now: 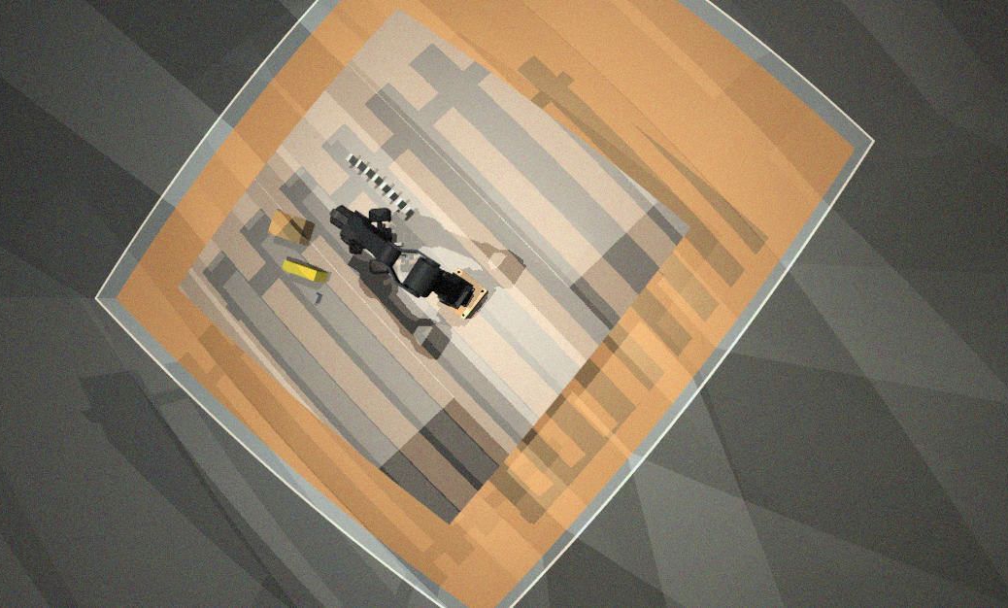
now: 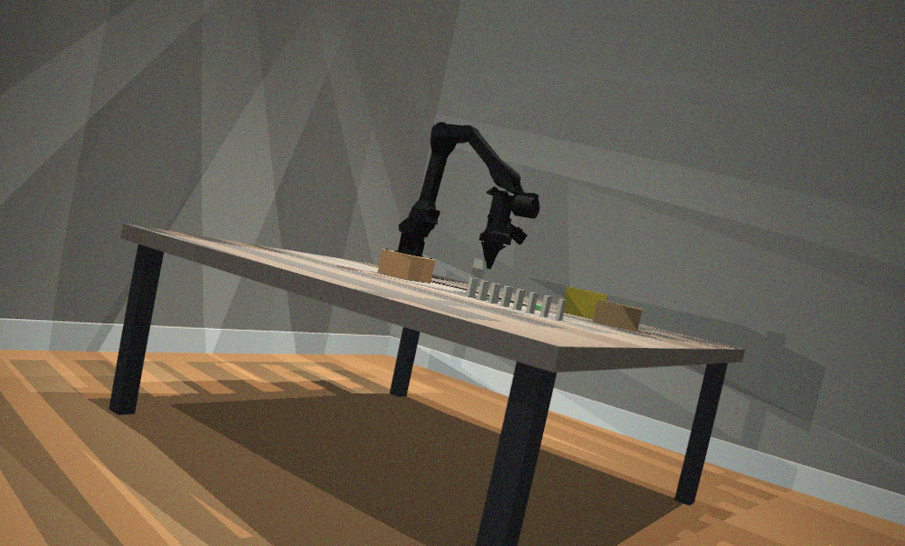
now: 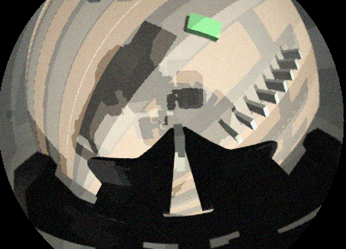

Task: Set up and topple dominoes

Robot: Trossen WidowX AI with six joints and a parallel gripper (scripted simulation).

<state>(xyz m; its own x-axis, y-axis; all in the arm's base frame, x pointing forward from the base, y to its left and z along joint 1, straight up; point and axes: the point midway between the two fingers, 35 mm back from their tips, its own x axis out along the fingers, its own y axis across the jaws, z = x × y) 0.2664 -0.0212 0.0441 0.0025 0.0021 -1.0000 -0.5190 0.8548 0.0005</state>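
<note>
The small dark piece is 270 mm to the left of my gripper tip, 160 mm ahead of it and 70 mm below it. Round my gripper tip: yellow block (230 mm ahead, 210 mm to the left, 40 mm below); then brown box (350 mm ahead, 110 mm to the left, 50 mm below); then green block (160 mm ahead, 70 mm below, 30 mm to the left).
</note>
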